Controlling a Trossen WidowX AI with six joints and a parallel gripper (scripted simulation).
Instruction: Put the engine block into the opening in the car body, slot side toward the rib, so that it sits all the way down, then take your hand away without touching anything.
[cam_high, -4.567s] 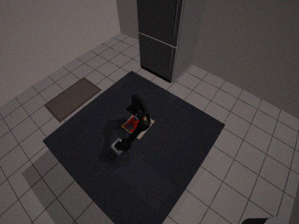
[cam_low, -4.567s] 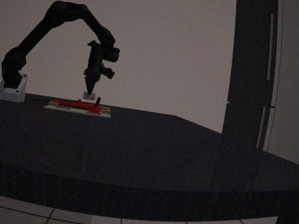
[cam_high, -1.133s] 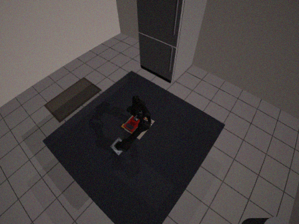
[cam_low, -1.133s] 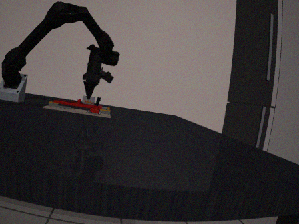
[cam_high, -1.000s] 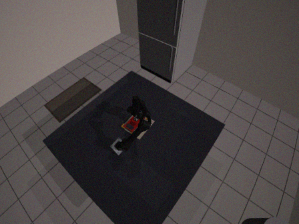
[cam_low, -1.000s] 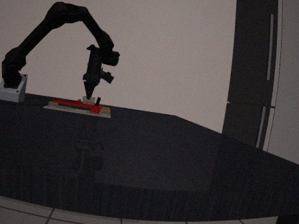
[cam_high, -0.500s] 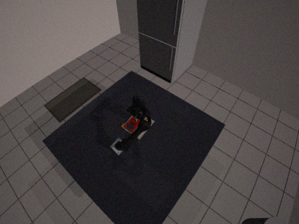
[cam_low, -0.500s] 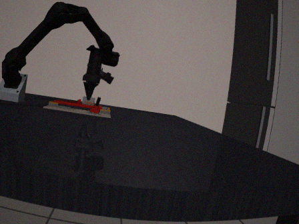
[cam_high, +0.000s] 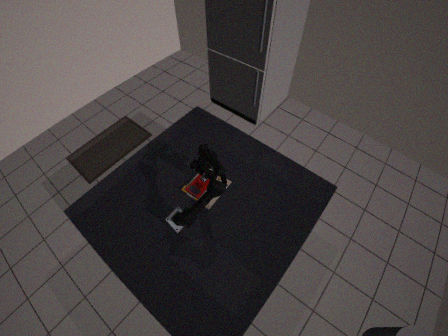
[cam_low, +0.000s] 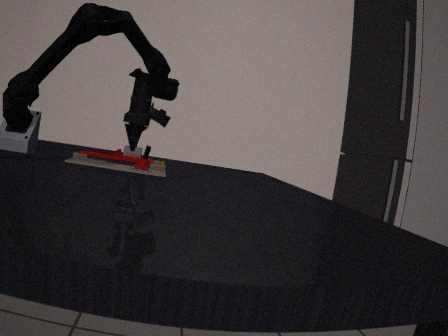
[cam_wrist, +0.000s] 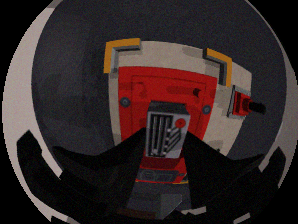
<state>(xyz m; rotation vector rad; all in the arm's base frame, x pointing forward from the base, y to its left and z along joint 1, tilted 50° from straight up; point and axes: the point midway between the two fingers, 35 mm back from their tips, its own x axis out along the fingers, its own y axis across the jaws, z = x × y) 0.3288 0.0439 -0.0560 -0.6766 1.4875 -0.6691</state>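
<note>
Right now my gripper tip is 10 mm above the grey engine block.
</note>
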